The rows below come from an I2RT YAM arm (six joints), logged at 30 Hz.
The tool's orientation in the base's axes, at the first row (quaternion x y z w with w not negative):
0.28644 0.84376 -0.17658 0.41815
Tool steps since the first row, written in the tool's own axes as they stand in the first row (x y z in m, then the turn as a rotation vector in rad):
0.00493 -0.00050 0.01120 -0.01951 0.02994 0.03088
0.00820 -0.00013 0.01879 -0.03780 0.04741 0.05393
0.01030 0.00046 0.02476 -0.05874 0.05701 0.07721
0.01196 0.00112 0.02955 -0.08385 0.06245 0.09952
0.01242 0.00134 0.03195 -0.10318 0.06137 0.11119
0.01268 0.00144 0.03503 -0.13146 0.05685 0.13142
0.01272 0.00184 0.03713 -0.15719 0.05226 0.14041
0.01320 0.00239 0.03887 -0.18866 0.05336 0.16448
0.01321 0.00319 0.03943 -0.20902 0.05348 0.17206
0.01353 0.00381 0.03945 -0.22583 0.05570 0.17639
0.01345 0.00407 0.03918 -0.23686 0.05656 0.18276
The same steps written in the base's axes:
0.00406 -0.00475 -0.01053 0.04705 0.00001 -0.00416
0.00729 -0.00745 -0.01766 0.08090 -0.00500 -0.00398
0.01025 -0.00950 -0.02289 0.11121 -0.01712 -0.00134
0.01275 -0.01100 -0.02709 0.14033 -0.03333 0.00549
0.01412 -0.01197 -0.02888 0.15611 -0.04693 0.01429
0.01592 -0.01346 -0.03091 0.17923 -0.07080 0.02547
0.01742 -0.01427 -0.03220 0.19428 -0.08782 0.04121
0.01859 -0.01461 -0.03364 0.22482 -0.11047 0.05239
0.01942 -0.01429 -0.03403 0.23938 -0.12129 0.06435
0.01967 -0.01372 -0.03433 0.25157 -0.12754 0.07524
0.01971 -0.01340 -0.03412 0.26133 -0.13400 0.08034

